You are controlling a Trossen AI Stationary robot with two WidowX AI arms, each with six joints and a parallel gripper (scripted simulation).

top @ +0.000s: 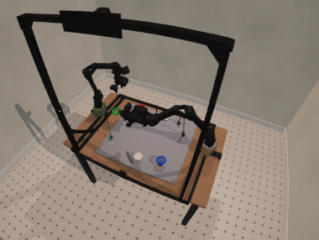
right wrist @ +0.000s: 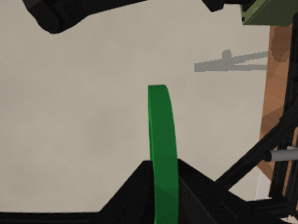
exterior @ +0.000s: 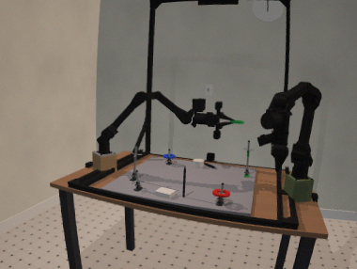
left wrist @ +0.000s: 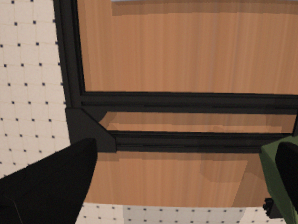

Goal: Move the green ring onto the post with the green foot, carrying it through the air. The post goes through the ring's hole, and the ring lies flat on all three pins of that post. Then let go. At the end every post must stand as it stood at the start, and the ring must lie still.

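Right now the grey post is 40 mm behind my right hand, 120 mm to the left of it and 180 mm below it. The rest, counted from my right hand: green ring (50 mm to the left); then white block (350 mm ahead, 190 mm to the right, 280 mm below); then blue ring (90 mm behind, 340 mm to the right, 240 mm below).
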